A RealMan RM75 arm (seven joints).
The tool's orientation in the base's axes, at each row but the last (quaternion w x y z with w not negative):
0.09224, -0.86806, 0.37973, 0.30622
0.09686, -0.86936, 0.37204, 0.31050
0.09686, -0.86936, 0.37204, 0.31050
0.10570, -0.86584, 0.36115, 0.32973
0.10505, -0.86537, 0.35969, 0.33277
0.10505, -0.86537, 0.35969, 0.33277
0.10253, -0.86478, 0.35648, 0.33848
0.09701, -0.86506, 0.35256, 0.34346
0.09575, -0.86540, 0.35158, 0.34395
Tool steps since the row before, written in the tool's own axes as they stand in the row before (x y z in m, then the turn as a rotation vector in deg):
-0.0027, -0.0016, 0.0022, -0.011, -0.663, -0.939
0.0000, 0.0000, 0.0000, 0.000, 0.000, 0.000
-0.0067, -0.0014, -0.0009, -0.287, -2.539, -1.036
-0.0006, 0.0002, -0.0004, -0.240, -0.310, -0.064
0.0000, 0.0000, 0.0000, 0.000, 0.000, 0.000
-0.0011, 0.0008, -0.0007, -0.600, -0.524, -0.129
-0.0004, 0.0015, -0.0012, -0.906, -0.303, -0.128
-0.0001, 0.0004, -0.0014, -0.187, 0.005, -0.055
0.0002, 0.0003, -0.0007, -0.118, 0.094, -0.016
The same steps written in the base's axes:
-0.0013, 0.0036, -0.0002, 0.902, 0.098, 0.706
0.0000, 0.0000, 0.0000, 0.000, 0.000, 0.000
-0.0021, 0.0046, 0.0047, 2.128, 1.543, 0.833
-0.0003, 0.0000, 0.0007, 0.122, 0.329, 0.187
0.0000, 0.0000, 0.0000, 0.000, 0.000, 0.000
-0.0008, -0.0003, 0.0013, 0.116, 0.654, 0.458
-0.0006, -0.0014, 0.0013, -0.195, 0.662, 0.673
0.0004, -0.0008, 0.0011, -0.071, 0.075, 0.165
0.0003, -0.0006, 0.0004, -0.116, -0.012, 0.097

